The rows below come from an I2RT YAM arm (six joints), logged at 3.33 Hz.
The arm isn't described. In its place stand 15 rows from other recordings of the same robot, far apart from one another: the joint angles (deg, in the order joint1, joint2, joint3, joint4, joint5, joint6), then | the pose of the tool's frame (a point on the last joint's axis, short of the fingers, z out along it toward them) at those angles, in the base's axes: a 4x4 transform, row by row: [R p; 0 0 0 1], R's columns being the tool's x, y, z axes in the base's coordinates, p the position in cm.
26.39, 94.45, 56.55, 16.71, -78.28, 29.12 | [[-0.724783 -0.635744 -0.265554 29.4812], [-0.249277 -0.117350 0.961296 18.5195], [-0.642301 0.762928 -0.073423 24.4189], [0 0 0 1]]
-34.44, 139.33, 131.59, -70.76, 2.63, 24.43 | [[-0.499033 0.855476 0.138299 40.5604], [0.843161 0.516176 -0.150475 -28.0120], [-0.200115 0.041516 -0.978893 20.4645], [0 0 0 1]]
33.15, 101.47, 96.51, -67.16, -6.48, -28.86 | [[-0.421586 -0.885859 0.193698 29.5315], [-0.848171 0.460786 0.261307 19.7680], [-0.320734 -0.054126 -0.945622 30.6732], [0 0 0 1]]
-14.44, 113.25, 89.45, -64.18, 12.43, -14.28 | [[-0.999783 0.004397 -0.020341 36.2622], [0.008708 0.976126 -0.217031 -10.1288], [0.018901 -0.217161 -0.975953 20.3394], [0 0 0 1]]
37.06, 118.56, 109.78, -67.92, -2.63, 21.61 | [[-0.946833 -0.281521 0.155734 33.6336], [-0.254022 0.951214 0.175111 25.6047], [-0.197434 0.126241 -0.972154 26.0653], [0 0 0 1]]
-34.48, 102.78, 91.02, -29.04, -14.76, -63.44 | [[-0.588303 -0.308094 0.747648 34.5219], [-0.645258 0.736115 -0.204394 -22.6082], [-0.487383 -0.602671 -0.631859 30.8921], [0 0 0 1]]
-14.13, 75.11, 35.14, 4.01, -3.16, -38.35 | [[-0.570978 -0.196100 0.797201 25.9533], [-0.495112 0.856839 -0.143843 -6.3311], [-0.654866 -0.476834 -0.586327 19.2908], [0 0 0 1]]
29.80, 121.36, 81.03, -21.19, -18.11, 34.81 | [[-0.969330 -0.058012 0.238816 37.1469], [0.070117 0.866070 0.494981 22.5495], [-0.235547 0.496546 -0.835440 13.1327], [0 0 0 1]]
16.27, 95.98, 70.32, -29.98, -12.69, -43.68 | [[-0.302144 -0.831031 0.467009 33.9254], [-0.790050 0.492439 0.365138 10.7159], [-0.533414 -0.258636 -0.805343 23.4298], [0 0 0 1]]
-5.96, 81.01, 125.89, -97.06, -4.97, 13.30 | [[-0.752956 0.229994 0.616571 17.6498], [0.309038 0.950778 0.022736 -1.5325], [-0.580993 0.207663 -0.786971 50.3179], [0 0 0 1]]
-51.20, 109.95, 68.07, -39.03, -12.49, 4.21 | [[-0.562778 0.782912 0.265198 22.5141], [0.814341 0.580185 0.015305 -26.7731], [-0.141882 0.224575 -0.964072 13.5385], [0 0 0 1]]
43.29, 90.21, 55.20, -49.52, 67.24, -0.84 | [[-0.721549 -0.211892 0.659142 21.4983], [-0.687507 0.331831 -0.645927 15.7419], [-0.081857 -0.919233 -0.385110 19.8709], [0 0 0 1]]
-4.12, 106.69, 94.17, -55.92, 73.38, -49.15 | [[-0.887956 -0.458519 0.035991 37.5504], [-0.152954 0.220595 -0.963298 -6.1249], [0.433751 -0.860871 -0.266011 29.3550], [0 0 0 1]]
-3.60, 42.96, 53.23, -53.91, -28.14, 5.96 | [[-0.714661 -0.212211 0.666503 13.4235], [0.136704 0.892117 0.430627 0.8378], [-0.685982 0.398866 -0.608551 32.3400], [0 0 0 1]]
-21.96, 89.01, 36.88, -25.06, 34.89, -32.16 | [[-0.991483 -0.122128 -0.045236 21.1339], [-0.070984 0.797963 -0.598511 -10.7171], [0.109191 -0.590203 -0.799836 12.0259], [0 0 0 1]]
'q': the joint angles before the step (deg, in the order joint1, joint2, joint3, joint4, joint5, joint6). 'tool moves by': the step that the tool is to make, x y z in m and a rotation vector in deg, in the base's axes. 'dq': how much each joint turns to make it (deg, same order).
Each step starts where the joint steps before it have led.
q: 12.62, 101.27, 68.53, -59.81, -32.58, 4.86
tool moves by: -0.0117, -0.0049, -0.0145, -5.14, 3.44, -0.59
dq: 0.00, -0.01, -3.35, -0.60, 4.20, 1.08
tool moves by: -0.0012, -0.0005, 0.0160, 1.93, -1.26, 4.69
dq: -0.15, -1.06, 2.47, -4.64, -1.01, -5.71
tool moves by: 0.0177, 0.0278, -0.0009, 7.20, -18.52, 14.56
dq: 4.02, 0.23, -0.01, 13.77, -2.18, -12.27
